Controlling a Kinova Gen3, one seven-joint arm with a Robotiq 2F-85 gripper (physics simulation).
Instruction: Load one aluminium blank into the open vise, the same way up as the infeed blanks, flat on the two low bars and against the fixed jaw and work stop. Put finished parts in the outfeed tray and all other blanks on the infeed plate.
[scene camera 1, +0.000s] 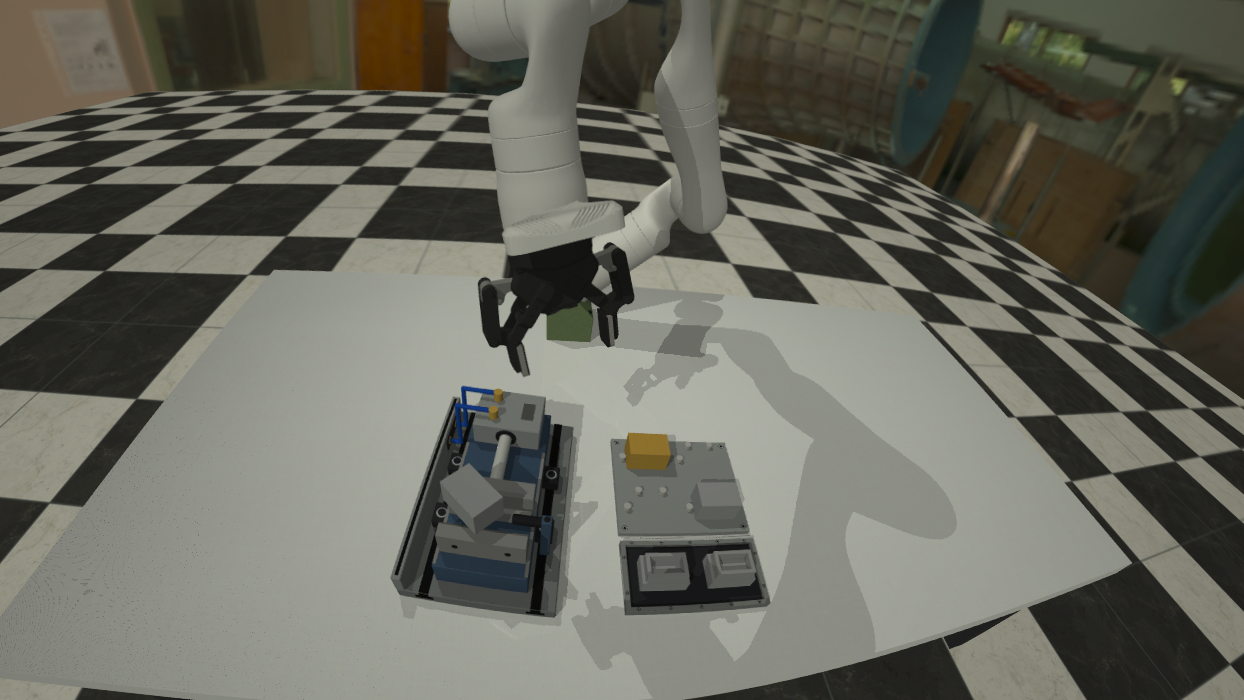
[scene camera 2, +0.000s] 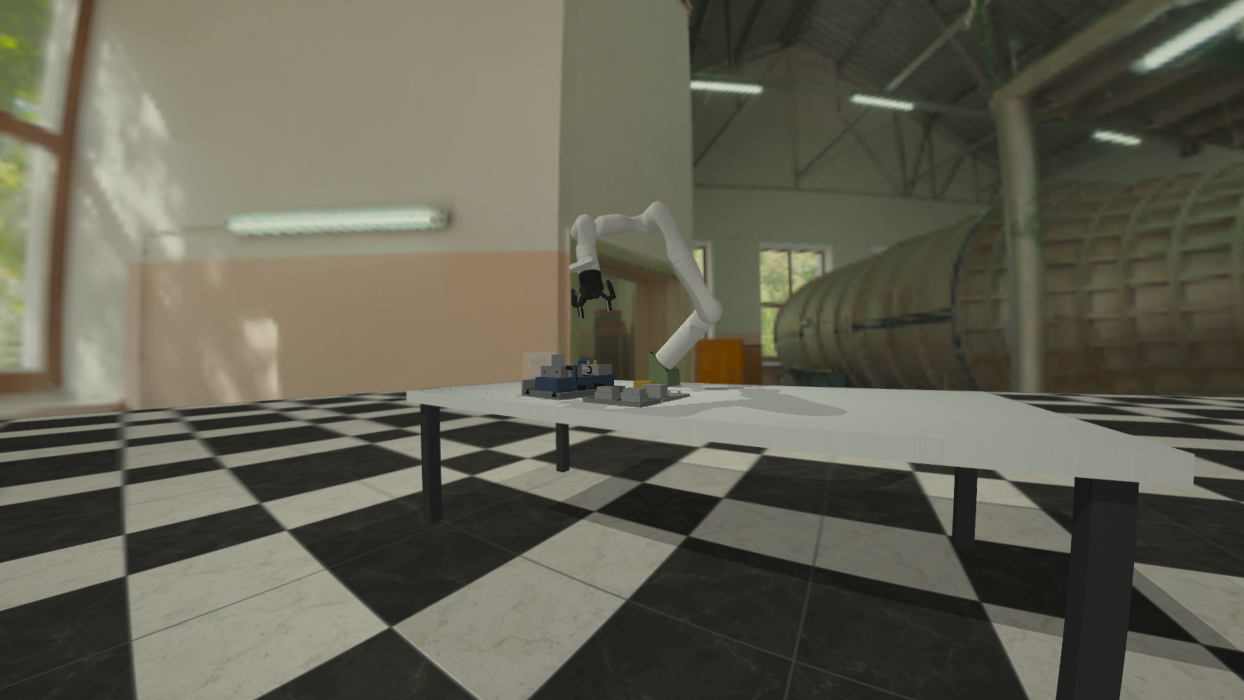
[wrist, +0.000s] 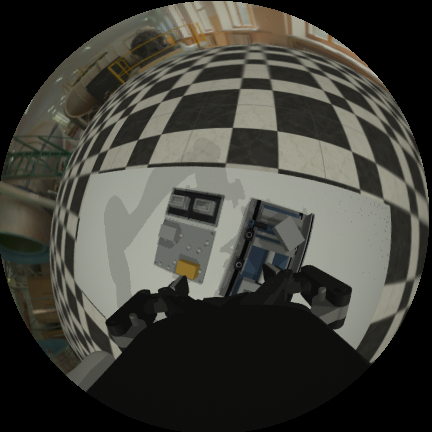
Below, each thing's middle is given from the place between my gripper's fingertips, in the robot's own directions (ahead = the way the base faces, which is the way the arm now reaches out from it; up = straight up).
Now: the brass blank (scene camera 1: 643, 451) 230 mm below my hand, 140 mm to the left of it and 80 mm behind it. Also, from my hand: dark outfeed tray (scene camera 1: 697, 593) (250 mm below, 180 mm to the left, 120 mm ahead); infeed plate (scene camera 1: 651, 514) (250 mm below, 190 mm to the left, 30 mm behind).
